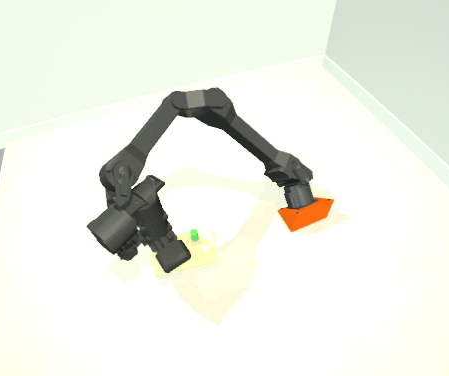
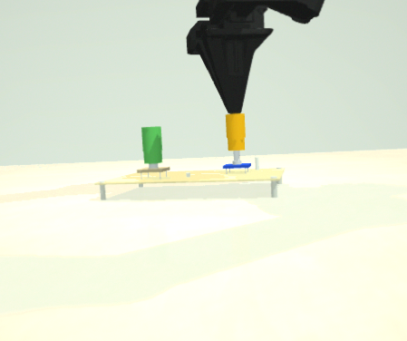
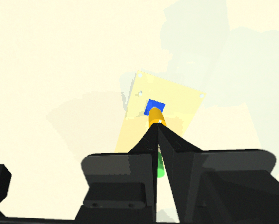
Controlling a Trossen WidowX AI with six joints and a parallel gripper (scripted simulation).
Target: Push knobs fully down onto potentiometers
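My gripper tip is now 10 mm above the orange knob. Round my gripper tip: green knob (80 mm behind, 10 mm to the right, 30 mm below).
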